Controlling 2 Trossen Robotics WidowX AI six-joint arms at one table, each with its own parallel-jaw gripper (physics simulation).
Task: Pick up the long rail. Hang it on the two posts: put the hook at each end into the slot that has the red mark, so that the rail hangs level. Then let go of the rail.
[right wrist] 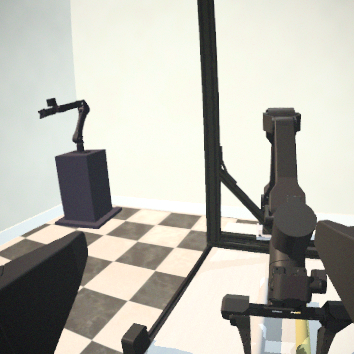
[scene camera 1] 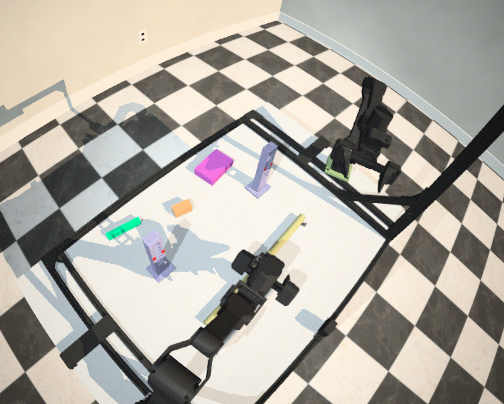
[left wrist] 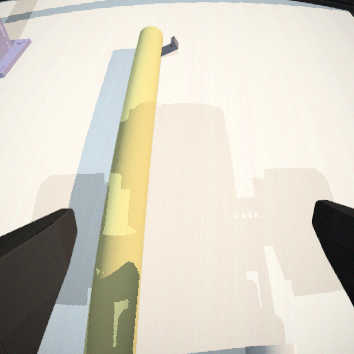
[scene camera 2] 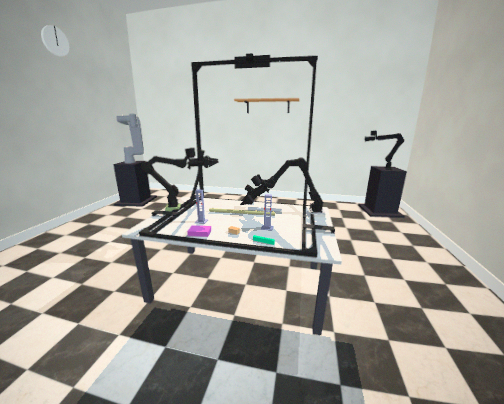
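Where they show: left gripper, between the fingertips: [left wrist: 197,217] [scene camera 2: 241,202]; right gripper, between the fingertips: [right wrist: 201,238] [scene camera 1: 363,184] [scene camera 2: 218,160]; left arm's base, origin of its link: [scene camera 2: 317,210]; right arm's base, origin of its link: [scene camera 2: 173,205].
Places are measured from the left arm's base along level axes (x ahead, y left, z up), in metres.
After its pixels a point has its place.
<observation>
The long yellow rail [scene camera 1: 287,235] {y 0.028, x 0.675, z -0.003 m} [scene camera 2: 225,211] {y 0.046, x 0.652, z -0.016 m} [left wrist: 135,165] {y 0.031, x 0.600, z -0.004 m} [right wrist: 301,335] {y 0.042, x 0.424, z -0.003 m} lies on the table. A dark hook [scene camera 1: 304,223] {y 0.008, x 0.757, z -0.015 m} [left wrist: 171,47] {y 0.006, x 0.747, z -0.014 m} sticks out near its far end; its other hook is hidden. Two lilac slotted posts stand upright: one post [scene camera 1: 263,167] {y 0.204, x 0.757, z 0.112 m} [scene camera 2: 201,207] {y 0.219, x 0.762, z 0.075 m} near the magenta block, the other post [scene camera 1: 156,250] {y 0.252, x 0.342, z 0.133 m} [scene camera 2: 268,212] near the green bar. Both show red marks. My left gripper [scene camera 1: 265,276] [scene camera 2: 245,201] {y 0.001, x 0.544, z 0.041 m} [left wrist: 197,217] {y 0.001, x 0.544, z 0.041 m} is open above the rail, which runs between its fingers, nearer the picture's left finger. My right gripper [scene camera 1: 359,180] {y -0.070, x 0.716, z 0.329 m} [scene camera 2: 215,161] {y -0.070, x 0.716, z 0.329 m} [right wrist: 201,238] {y -0.070, x 0.716, z 0.329 m} is open, raised and away from the rail.
A magenta block [scene camera 1: 215,166] {y 0.365, x 0.732, z 0.002 m} [scene camera 2: 199,231] {y 0.411, x 0.726, z 0.002 m}, an orange block [scene camera 1: 182,208] {y 0.338, x 0.533, z 0.002 m} [scene camera 2: 234,230] {y 0.364, x 0.532, z -0.004 m} and a green bar [scene camera 1: 123,228] {y 0.434, x 0.357, z -0.004 m} [scene camera 2: 263,240] {y 0.447, x 0.360, z -0.015 m} lie beyond the posts from the rail. A pale rod lies beside the rail, partly under the left arm. A black frame [scene camera 2: 196,110] {y -0.265, x 0.921, z 0.681 m} surrounds the table.
</observation>
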